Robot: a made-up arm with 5 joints. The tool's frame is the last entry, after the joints. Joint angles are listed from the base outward. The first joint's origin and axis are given. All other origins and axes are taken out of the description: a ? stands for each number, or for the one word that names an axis. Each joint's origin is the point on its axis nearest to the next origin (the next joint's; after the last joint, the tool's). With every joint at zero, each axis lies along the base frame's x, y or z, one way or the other. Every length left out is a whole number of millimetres.
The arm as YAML. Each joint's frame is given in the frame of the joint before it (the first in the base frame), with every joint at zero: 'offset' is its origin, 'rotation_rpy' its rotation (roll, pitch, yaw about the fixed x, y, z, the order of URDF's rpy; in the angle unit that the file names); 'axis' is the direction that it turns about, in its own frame. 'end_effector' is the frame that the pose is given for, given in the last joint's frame.
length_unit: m
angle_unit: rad
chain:
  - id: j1
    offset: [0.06, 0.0, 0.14]
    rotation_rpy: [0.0, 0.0, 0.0]
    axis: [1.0, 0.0, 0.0]
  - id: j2
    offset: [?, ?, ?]
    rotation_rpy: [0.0, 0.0, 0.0]
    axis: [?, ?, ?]
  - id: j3
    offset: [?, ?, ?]
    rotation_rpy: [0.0, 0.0, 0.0]
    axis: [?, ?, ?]
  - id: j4
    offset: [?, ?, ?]
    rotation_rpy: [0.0, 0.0, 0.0]
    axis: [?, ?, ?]
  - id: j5
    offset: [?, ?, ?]
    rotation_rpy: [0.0, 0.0, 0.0]
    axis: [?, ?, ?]
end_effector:
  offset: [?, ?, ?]
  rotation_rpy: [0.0, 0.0, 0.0]
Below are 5 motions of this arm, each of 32 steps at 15 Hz.
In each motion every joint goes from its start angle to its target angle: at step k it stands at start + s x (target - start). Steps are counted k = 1, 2, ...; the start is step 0. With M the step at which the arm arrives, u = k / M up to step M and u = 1 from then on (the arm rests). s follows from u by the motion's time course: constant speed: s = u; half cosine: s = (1 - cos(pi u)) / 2; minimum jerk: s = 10 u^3 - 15 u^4 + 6 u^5.
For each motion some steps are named. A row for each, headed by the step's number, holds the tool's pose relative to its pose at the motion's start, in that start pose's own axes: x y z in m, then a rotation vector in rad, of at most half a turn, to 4 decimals.
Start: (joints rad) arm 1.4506 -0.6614 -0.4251 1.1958 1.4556
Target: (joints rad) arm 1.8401 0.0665 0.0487 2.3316 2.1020
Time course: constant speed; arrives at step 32
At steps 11, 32:
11: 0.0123 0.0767 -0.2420 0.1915 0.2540 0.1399
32: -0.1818 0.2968 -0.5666 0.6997 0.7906 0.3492

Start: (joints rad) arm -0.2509 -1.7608 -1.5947 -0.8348 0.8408
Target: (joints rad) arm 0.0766 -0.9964 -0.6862 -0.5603 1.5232
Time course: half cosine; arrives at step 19
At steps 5, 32:
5: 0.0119 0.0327 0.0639 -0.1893 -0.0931 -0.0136
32: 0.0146 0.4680 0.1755 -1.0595 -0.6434 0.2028

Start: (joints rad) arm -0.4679 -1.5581 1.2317 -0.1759 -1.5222
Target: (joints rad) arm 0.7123 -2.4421 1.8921 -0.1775 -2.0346
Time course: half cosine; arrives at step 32
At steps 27, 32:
27: -0.4859 -0.0222 -0.0866 -0.2599 -0.4626 -0.3940
32: -0.5068 -0.0465 -0.0978 -0.2553 -0.4946 -0.4517

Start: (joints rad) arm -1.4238 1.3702 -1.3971 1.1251 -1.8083
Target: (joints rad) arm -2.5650 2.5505 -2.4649 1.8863 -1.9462
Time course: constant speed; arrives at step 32
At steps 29, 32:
29: -1.1145 0.3084 -0.2154 -0.5960 0.3062 1.7423
32: -1.1919 0.2223 -0.2712 -0.7356 0.3853 1.8334

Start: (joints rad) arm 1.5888 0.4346 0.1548 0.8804 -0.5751
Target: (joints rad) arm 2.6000 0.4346 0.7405 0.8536 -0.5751
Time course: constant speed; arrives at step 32
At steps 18, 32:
18: 0.0227 -0.0051 -0.1130 0.4806 0.5369 0.2313
32: -0.0564 0.0614 -0.1220 0.8319 0.9056 0.5309

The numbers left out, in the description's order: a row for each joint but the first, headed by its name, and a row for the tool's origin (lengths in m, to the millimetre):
j2: xyz 0.0 -0.11 0.36, axis 0.0 1.0 0.0
j3: xyz 0.14 0.0 0.1, axis 0.0 0.0 1.0
j4: xyz 0.62 0.02 0.0, axis 1.0 0.0 0.0
j5: xyz 0.0 -0.08 0.1, axis -1.0 0.0 0.0
tool: xyz 0.0 0.05 0.09

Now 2 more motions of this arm.
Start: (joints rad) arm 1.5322 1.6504 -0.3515 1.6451 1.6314
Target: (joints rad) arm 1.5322 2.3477 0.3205 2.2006 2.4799
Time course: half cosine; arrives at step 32
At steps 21, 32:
21: -0.1536 0.3219 -0.4223 -0.2604 0.4690 0.5312
32: -0.2975 0.4040 -0.5271 -0.2811 0.6208 0.7351

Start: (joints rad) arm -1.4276 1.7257 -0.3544 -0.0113 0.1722
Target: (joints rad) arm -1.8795 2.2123 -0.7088 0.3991 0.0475
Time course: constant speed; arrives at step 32
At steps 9, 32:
9: -0.0089 -0.1134 -0.1286 0.1217 0.1604 -0.2076
32: -0.2478 -0.3436 -0.4224 0.4050 0.4479 -0.8131

